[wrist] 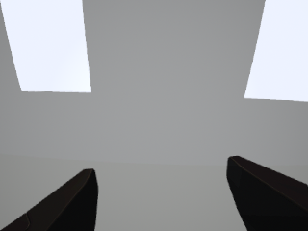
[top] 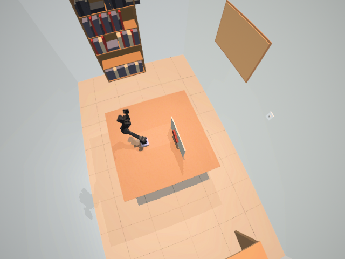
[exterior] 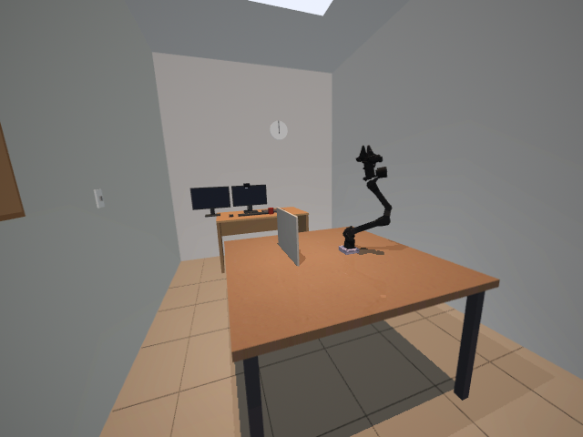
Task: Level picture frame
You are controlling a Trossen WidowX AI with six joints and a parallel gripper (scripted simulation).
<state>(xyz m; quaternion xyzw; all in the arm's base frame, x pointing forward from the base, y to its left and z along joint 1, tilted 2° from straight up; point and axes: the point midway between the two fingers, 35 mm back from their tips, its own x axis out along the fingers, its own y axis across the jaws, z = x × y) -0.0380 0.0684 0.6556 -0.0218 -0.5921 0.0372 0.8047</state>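
Now: the red picture frame 470 mm ahead of my gripper tip, 160 mm to the right of it and 550 mm below it. Also, from my gripper tip: grey wall panel 480 mm ahead, 170 mm to the right, 560 mm below.
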